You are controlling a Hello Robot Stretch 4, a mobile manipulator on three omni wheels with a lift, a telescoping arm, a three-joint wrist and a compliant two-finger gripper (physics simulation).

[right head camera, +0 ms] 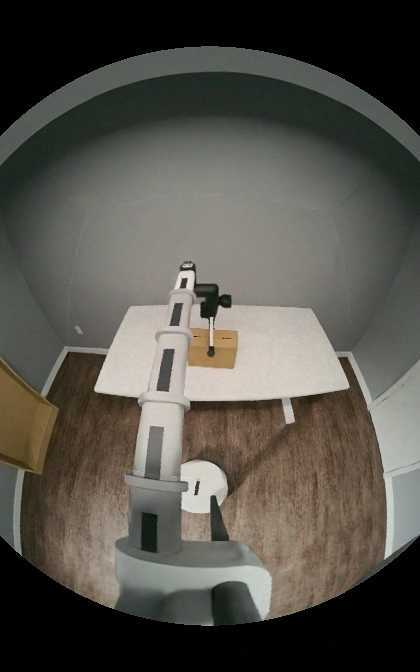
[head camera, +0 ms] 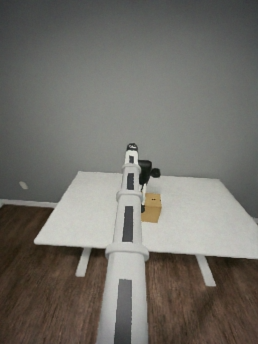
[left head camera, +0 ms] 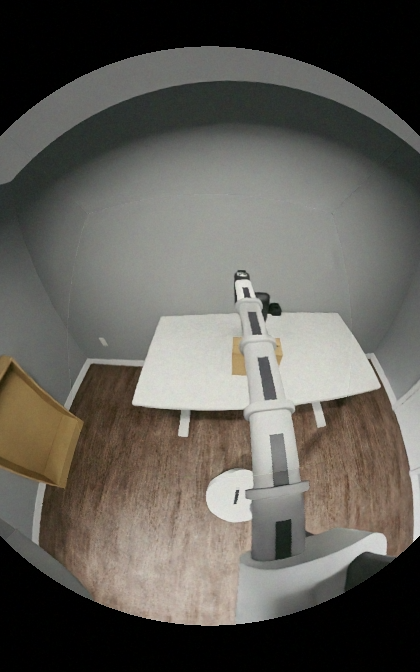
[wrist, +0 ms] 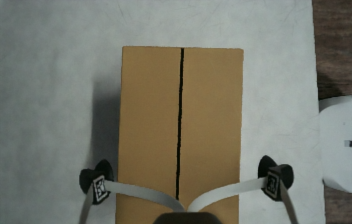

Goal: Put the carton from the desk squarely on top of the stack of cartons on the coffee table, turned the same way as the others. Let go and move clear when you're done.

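Frame: origin at the robot's base, x up, y right, z ahead, level; millimetres.
Where they show: hand, its tool point: [wrist: 184,174].
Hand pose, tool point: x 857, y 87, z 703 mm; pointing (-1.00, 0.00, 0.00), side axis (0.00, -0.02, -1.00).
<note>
After its pixels a point has its place.
A brown carton [head camera: 152,210] @(y 156, x 832, z 644 mm) [left head camera: 239,358] [right head camera: 226,356] [wrist: 212,115] @(y 147, x 872, z 673 mm) with a dark seam along its top stands on the white desk [head camera: 200,212] @(y 568, x 692, z 760 mm) [left head camera: 185,365] [right head camera: 295,350] [wrist: 45,45] @(y 293, x 692, z 949 mm). My gripper [wrist: 187,181] @(y 87, x 857, z 703 mm) points down over one end of the carton and is open. In the wrist view its two fingertips stand outside the carton's two long sides, with a gap on each side. In the right head view the near fingertip overlaps the upper front face. Exact fingertip height is hard to tell. The coffee table and its carton stack do not show.
My extended arm [head camera: 127,225] @(y -1, x 1256, z 265 mm) [left head camera: 265,380] [right head camera: 165,370] crosses above the desk and partly hides the carton. A white round base [left head camera: 225,495] [right head camera: 210,475] [wrist: 335,125] @(y 78, x 187, z 95 mm) is on the floor before the desk. A brown open-fronted unit [left head camera: 65,452] [right head camera: 42,440] stands at the left. Walls are behind and beside.
</note>
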